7 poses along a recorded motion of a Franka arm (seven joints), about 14 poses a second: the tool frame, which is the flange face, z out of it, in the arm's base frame.
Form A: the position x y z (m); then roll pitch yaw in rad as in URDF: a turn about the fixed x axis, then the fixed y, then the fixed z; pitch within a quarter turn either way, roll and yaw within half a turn.
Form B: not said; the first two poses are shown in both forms.
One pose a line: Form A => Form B
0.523 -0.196 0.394 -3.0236 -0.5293 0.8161 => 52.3 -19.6 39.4 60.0 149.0 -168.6
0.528 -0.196 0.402 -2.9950 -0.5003 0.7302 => 52.8 -19.6 40.2 58.9 150.2 -165.0
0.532 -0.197 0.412 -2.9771 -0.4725 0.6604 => 53.2 -19.7 41.2 57.9 151.5 -162.2
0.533 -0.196 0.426 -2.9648 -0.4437 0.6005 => 53.3 -19.6 42.6 57.0 152.8 -159.7
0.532 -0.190 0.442 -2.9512 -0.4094 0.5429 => 53.2 -19.0 44.2 56.9 154.3 -156.4
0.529 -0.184 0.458 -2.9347 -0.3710 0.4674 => 52.9 -18.4 45.8 56.8 155.8 -152.2
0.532 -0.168 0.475 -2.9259 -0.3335 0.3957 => 53.2 -16.8 47.5 56.5 157.4 -148.3
